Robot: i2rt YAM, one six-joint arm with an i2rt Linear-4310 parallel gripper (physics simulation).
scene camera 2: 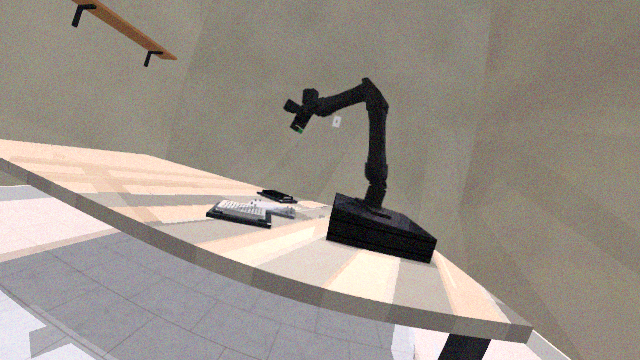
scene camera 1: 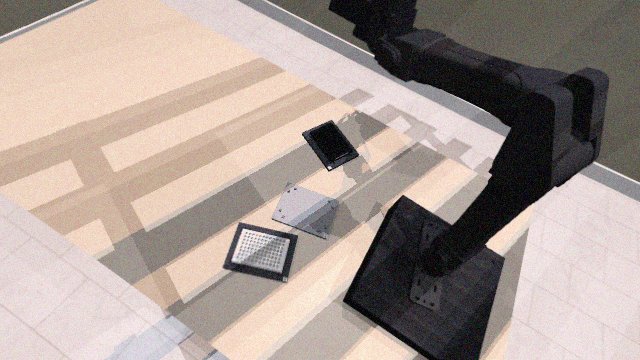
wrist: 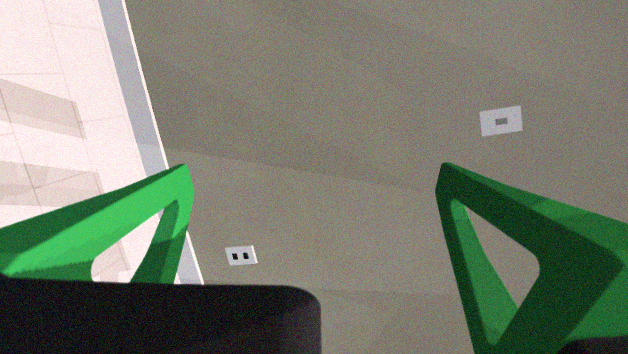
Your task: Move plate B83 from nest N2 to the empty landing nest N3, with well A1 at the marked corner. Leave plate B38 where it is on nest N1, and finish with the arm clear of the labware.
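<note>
A white well plate [scene camera 1: 261, 251] [scene camera 2: 242, 208] sits on a black nest [scene camera 1: 256, 272] with a pale mark at one corner. A black plate [scene camera 1: 332, 141] [scene camera 2: 280, 195] sits on a dark nest farther back, with a pale mark at its near corner. Between them lies a bare grey metal nest [scene camera 1: 303, 209] [scene camera 2: 274, 206] with small pins. No labels can be read, so I cannot tell which plate is B83 or B38. My gripper [wrist: 314, 177] [scene camera 2: 298, 131] is open and empty, high above the table, with its green fingers wide apart. Its fingers do not show in scene camera 1.
The arm's black base [scene camera 1: 385, 300] [scene camera 2: 380, 235] stands right of the nests on the striped wooden table [scene camera 1: 165, 95] [scene camera 2: 300, 260]. The wrist view faces the wall, with a white wall plate [wrist: 515, 112] and a socket [wrist: 241, 249]. A wooden shelf [scene camera 2: 125, 29] hangs on the wall.
</note>
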